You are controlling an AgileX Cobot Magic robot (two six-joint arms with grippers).
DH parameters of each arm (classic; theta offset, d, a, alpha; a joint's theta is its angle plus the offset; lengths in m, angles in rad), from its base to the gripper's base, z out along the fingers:
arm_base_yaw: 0 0.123 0 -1.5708
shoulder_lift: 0.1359 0 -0.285 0
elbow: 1.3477 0 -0.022 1.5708
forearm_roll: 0 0.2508 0 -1.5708
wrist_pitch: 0 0 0.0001 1.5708
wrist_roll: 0 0.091 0 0
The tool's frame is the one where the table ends.
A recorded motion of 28 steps. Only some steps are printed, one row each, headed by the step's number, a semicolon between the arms.
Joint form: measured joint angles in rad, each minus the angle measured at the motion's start. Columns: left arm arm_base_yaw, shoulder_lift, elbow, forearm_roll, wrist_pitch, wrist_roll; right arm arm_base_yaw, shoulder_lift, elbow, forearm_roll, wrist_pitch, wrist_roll.
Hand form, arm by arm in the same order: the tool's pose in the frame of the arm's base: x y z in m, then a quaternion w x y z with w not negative. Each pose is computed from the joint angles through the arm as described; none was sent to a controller.
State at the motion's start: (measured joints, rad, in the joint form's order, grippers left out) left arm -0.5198 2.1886 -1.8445 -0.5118 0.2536 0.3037; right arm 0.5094 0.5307 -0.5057 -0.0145 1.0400 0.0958
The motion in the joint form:
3: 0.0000 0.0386 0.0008 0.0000 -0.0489 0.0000; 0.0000 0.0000 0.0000 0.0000 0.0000 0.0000
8: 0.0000 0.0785 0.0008 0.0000 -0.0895 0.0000; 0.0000 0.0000 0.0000 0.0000 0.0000 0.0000
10: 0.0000 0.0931 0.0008 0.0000 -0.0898 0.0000; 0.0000 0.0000 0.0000 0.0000 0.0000 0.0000
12: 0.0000 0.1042 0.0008 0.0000 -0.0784 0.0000; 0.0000 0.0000 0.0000 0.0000 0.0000 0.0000
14: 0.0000 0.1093 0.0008 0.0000 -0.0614 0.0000; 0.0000 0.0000 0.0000 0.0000 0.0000 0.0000
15: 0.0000 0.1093 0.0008 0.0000 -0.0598 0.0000; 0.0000 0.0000 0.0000 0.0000 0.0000 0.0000
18: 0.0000 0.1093 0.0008 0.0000 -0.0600 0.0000; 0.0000 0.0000 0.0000 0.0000 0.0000 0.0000
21: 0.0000 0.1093 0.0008 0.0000 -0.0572 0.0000; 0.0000 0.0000 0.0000 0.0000 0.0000 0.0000
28: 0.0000 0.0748 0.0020 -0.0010 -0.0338 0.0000; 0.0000 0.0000 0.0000 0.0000 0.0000 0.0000
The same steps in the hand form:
3: 0.4552 -0.2710 0.2294 0.47188 0.16174 0.83758 -0.22279; 0.0667 0.0359 0.2613 0.28099 -0.19801 0.93562 0.08033
8: 0.4609 -0.2722 0.2110 0.47299 0.15552 0.84011 -0.21520; 0.0667 0.0359 0.2613 0.28099 -0.19801 0.93562 0.08033
10: 0.4619 -0.2728 0.2032 0.46722 0.15582 0.84380 -0.21312; 0.0667 0.0359 0.2613 0.28099 -0.19801 0.93562 0.08033
12: 0.4620 -0.2734 0.1964 0.45784 0.15801 0.84877 -0.21213; 0.0667 0.0359 0.2613 0.28099 -0.19801 0.93562 0.08033
14: 0.4613 -0.2739 0.1926 0.44845 0.16099 0.85318 -0.21228; 0.0667 0.0359 0.2613 0.28099 -0.19801 0.93562 0.08033
15: 0.4612 -0.2739 0.1925 0.44776 0.16126 0.85347 -0.21236; 0.0667 0.0359 0.2613 0.28099 -0.19801 0.93562 0.08033
18: 0.4612 -0.2739 0.1925 0.44785 0.16122 0.85343 -0.21235; 0.0667 0.0359 0.2613 0.28099 -0.19801 0.93562 0.08033
21: 0.4611 -0.2739 0.1923 0.44664 0.16170 0.85394 -0.21249; 0.0667 0.0359 0.2613 0.28099 -0.19801 0.93562 0.08033
28: 0.4572 -0.2729 0.2088 0.45012 0.16470 0.84998 -0.21864; 0.0667 0.0359 0.2613 0.28099 -0.19801 0.93562 0.08033

